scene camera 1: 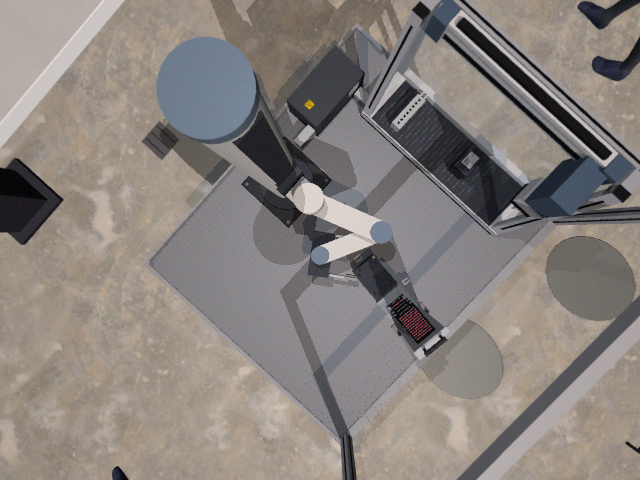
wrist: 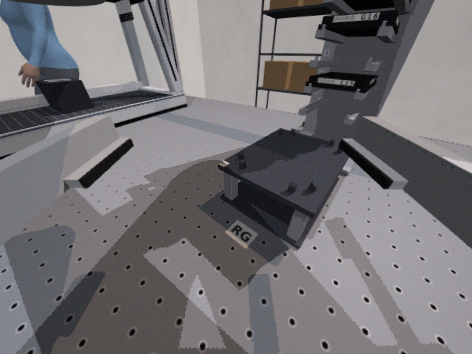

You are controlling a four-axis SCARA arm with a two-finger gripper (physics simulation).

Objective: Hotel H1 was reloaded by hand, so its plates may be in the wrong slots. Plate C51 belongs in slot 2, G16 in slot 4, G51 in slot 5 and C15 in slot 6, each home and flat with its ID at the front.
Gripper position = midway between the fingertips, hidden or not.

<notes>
In view: the gripper (wrist: 236, 130) and a dark box (scene camera 1: 328, 85).
</notes>
